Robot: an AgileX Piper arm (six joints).
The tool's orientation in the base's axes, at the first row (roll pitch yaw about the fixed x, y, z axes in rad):
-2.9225, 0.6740, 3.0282
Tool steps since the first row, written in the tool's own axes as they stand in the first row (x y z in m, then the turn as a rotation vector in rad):
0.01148, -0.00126, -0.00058, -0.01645, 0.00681, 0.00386
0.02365, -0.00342, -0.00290, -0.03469, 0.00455, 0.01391
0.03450, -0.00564, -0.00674, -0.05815, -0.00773, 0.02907
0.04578, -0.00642, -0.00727, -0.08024, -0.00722, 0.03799
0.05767, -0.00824, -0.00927, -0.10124, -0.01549, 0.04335
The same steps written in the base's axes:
-0.00956, -0.00002, -0.00651, 0.01668, 0.00395, 0.00617
-0.02088, -0.00035, -0.01197, 0.03612, -0.00269, 0.01027
-0.03208, -0.00041, -0.01543, 0.06013, -0.02080, 0.01543
-0.04134, -0.00001, -0.02194, 0.08258, -0.02481, 0.02233
-0.05217, -0.00013, -0.02752, 0.09997, -0.03608, 0.03275

